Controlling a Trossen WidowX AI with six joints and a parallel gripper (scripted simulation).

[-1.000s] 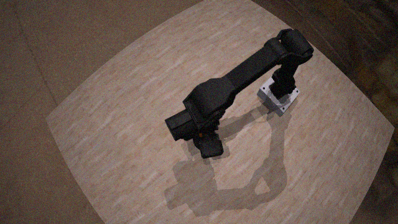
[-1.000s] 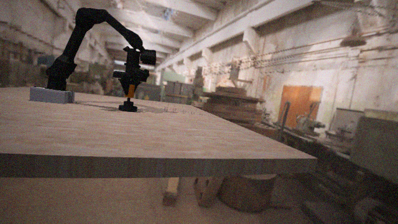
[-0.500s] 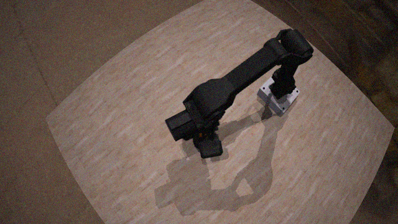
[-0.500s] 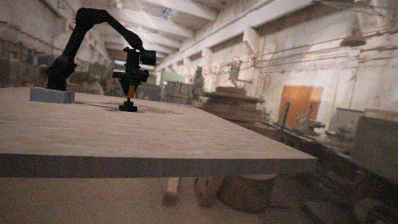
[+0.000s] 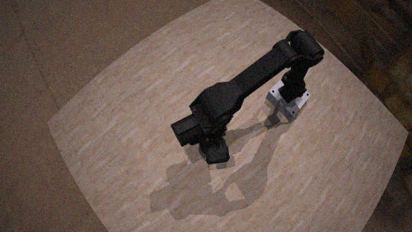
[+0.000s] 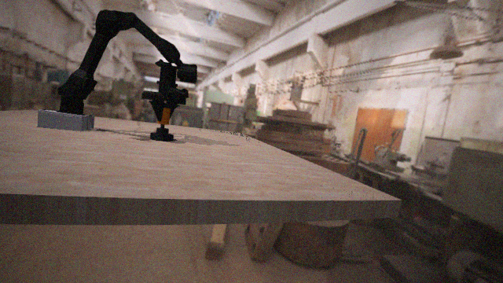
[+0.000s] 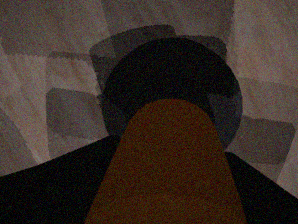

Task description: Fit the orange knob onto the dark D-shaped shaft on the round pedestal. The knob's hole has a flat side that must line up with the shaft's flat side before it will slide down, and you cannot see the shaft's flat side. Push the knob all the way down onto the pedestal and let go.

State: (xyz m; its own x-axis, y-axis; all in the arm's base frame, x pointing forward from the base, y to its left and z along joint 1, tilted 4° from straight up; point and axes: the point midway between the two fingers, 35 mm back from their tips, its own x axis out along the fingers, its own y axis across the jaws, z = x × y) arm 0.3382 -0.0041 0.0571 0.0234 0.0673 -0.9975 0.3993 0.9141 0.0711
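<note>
Now: the orange knob 20 mm above my gripper tip. From my gripper tip the other things lie so: dark pedestal 40 mm below.
</note>
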